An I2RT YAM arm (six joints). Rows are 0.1 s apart.
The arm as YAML. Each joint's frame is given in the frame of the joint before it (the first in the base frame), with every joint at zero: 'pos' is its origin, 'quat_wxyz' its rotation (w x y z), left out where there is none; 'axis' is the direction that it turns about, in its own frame. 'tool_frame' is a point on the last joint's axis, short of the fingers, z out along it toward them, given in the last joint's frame.
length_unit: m
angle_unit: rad
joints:
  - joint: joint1
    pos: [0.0, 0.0, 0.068]
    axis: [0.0, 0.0, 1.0]
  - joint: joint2
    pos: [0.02, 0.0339, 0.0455]
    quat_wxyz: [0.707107, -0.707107, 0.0, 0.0]
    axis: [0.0, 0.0, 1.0]
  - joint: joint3
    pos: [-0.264, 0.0, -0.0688]
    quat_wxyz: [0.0, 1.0, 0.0, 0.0]
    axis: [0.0, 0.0, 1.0]
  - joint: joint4
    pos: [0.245, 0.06, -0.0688]
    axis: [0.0, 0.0, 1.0]
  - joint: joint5
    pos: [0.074, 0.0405, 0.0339]
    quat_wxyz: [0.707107, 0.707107, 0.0, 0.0]
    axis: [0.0, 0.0, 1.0]
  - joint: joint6
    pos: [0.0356, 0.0, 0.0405]
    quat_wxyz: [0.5, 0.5, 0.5, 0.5]
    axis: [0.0, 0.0, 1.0]
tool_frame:
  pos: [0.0, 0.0, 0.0]
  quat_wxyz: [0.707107, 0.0, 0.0, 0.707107]
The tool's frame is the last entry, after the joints.
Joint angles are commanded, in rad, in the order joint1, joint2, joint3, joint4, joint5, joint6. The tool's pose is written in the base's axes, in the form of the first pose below.
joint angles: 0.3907 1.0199 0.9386 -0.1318 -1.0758 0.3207
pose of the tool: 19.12 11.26 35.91 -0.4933 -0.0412 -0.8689 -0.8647 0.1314 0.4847
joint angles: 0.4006 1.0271 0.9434 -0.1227 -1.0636 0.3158
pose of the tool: 19.22 11.52 36.00 -0.4829 -0.0407 -0.8747 -0.8703 0.1328 0.4743
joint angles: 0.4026 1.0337 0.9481 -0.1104 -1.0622 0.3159
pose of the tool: 19.37 11.63 36.14 -0.4745 -0.0376 -0.8795 -0.8749 0.1305 0.4664
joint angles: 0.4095 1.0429 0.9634 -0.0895 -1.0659 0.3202
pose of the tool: 19.48 11.85 36.66 -0.4562 -0.0320 -0.8893 -0.8854 0.1162 0.4500
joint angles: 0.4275 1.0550 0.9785 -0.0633 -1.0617 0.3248
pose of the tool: 19.56 12.33 37.15 -0.4358 -0.0276 -0.8996 -0.8967 0.0990 0.4313
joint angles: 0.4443 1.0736 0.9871 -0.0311 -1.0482 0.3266
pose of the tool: 19.85 12.86 37.34 -0.4184 -0.0218 -0.9080 -0.9051 0.0927 0.4149
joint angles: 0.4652 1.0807 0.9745 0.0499 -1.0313 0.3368
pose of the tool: 19.89 13.40 37.49 -0.3766 0.0009 -0.9264 -0.9234 0.0790 0.3755
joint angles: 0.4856 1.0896 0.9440 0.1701 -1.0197 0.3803
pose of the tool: 19.95 13.96 37.36 -0.3502 0.0350 -0.9360 -0.9344 0.0566 0.3517
